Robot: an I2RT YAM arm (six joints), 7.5 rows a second.
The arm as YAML. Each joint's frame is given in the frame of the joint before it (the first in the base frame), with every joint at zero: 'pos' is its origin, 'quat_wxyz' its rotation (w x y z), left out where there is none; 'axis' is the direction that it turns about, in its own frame. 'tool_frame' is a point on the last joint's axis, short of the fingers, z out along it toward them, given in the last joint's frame.
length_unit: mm
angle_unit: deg
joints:
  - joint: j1
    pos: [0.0, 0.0, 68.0]
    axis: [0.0, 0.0, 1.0]
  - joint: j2
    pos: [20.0, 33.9, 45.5]
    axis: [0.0, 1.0, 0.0]
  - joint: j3
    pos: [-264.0, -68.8, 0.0]
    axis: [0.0, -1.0, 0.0]
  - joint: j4
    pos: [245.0, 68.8, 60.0]
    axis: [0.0, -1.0, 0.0]
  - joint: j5
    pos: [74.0, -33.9, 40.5]
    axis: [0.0, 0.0, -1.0]
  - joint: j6
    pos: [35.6, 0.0, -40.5]
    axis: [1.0, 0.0, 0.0]
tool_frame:
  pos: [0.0, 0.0, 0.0]
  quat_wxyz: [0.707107, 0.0, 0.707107, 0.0]
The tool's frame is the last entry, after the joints.
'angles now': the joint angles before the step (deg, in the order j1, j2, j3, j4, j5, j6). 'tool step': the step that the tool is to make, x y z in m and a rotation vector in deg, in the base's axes. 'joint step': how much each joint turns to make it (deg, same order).
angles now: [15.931 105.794 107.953 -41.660 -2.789 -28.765]
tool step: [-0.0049 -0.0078 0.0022 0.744 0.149 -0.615]
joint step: [-0.917 -1.537 -1.482 0.021 -0.714 0.393]
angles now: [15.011 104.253 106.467 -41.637 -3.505 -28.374]
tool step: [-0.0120 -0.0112 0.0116 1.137 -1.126 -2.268]
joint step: [-1.073 -3.190 -1.715 -0.021 0.420 1.389]
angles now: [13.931 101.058 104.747 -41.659 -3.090 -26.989]
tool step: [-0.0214 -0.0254 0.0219 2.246 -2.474 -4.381]
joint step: [-2.999 -5.528 -2.260 -0.255 0.125 2.160]
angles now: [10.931 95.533 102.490 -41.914 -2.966 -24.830]
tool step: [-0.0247 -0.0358 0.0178 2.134 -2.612 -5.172]
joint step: [-5.224 -6.116 -3.218 0.080 -0.997 1.420]
